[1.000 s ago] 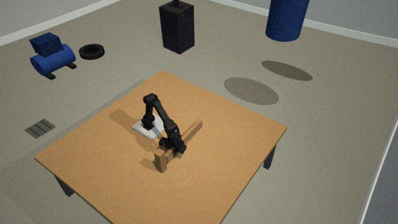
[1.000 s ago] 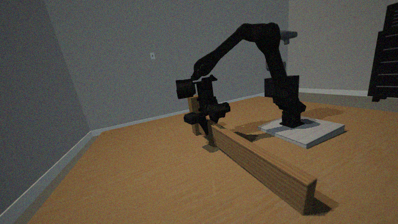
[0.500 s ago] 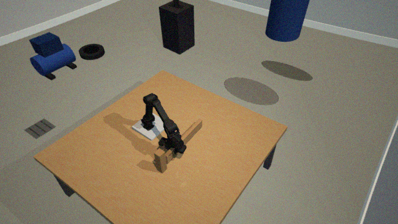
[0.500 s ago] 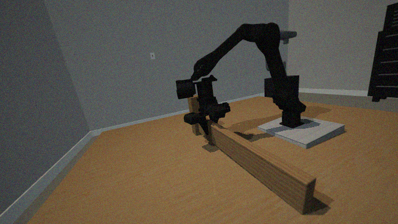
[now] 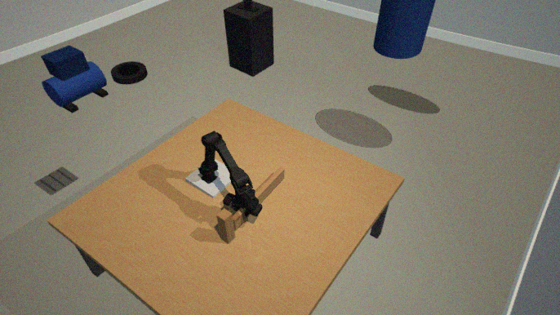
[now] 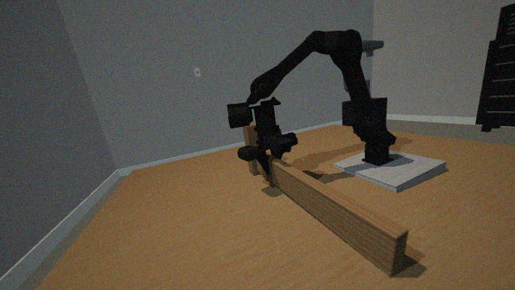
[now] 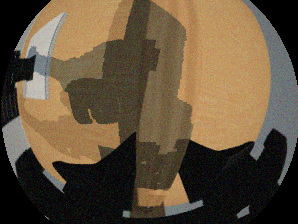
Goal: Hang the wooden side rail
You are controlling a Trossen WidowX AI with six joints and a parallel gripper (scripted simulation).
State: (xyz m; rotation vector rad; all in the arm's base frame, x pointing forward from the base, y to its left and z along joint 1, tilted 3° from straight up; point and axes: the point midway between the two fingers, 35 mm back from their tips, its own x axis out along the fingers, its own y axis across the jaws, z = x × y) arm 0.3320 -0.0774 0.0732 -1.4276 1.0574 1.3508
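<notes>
The wooden headboard post lies 1 cm ahead of my gripper tip, 12 cm to the right of it and 4 cm above it.
</notes>
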